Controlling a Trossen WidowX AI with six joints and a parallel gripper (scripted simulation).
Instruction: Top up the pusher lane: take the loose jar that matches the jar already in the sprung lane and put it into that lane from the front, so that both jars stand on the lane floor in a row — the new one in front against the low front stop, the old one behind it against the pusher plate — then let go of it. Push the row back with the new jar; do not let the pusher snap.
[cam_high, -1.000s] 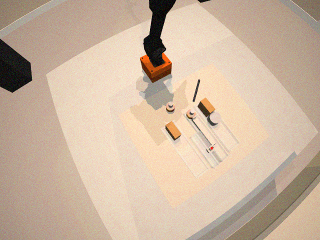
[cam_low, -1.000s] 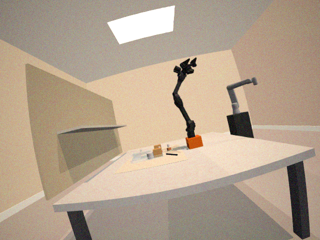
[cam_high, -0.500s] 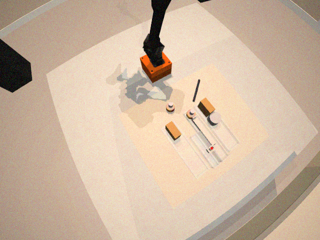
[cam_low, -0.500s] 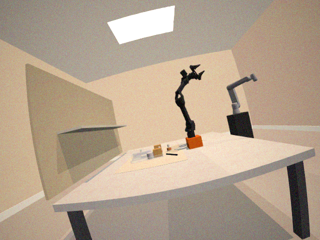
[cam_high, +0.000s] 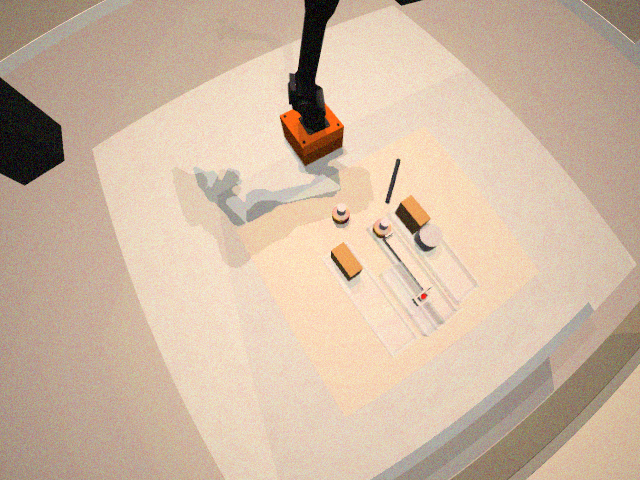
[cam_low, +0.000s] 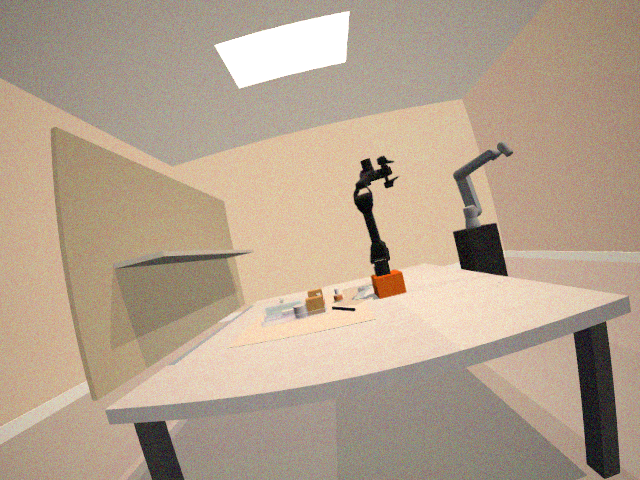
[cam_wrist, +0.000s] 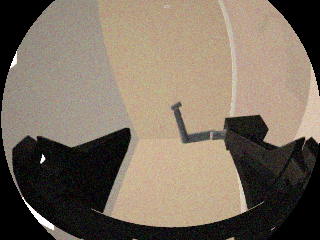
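The grey cylinder lies 660 mm ahead of my gripper tip, 390 mm to the left of it and 610 mm below it. Round my gripper tip: dark stick (470 mm ahead, 410 mm to the left, 640 mm below); then red dot (770 mm ahead, 290 mm to the left, 570 mm below); then sprung lane (740 mm ahead, 300 mm to the left, 620 mm below).
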